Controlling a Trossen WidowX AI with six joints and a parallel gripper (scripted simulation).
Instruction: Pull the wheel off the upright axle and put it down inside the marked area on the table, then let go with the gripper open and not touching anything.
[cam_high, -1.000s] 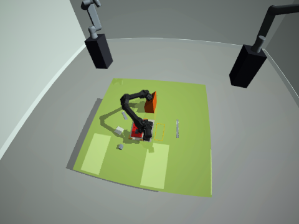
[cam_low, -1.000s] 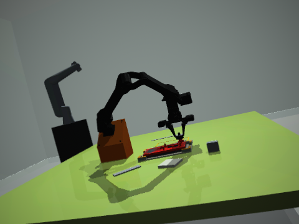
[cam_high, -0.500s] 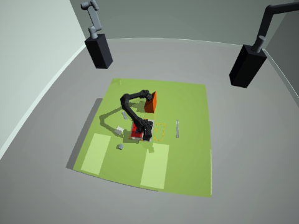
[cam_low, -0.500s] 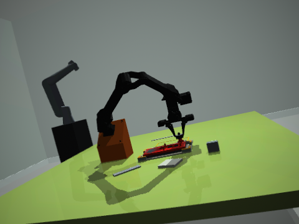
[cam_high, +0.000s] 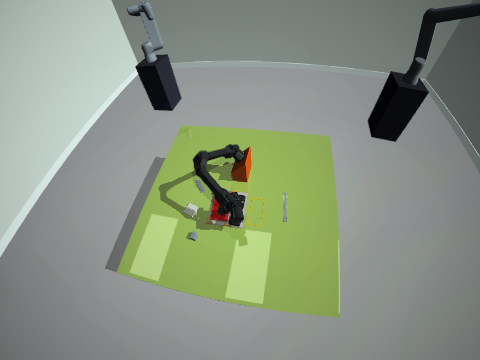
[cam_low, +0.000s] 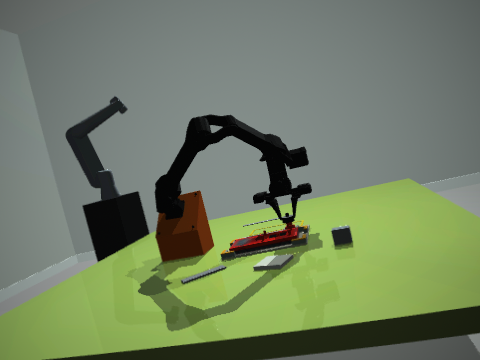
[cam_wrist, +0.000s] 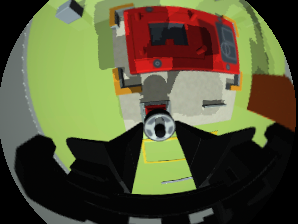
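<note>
My gripper tip is now 10 mm above the dark hub. The rest, counted from my gripper tip: plate: 10 mm ahead, 320 mm to the right, 40 mm below; then grey cube: 180 mm ahead, 230 mm to the right, 20 mm below; then dark wheel: right at my gripper tip.
</note>
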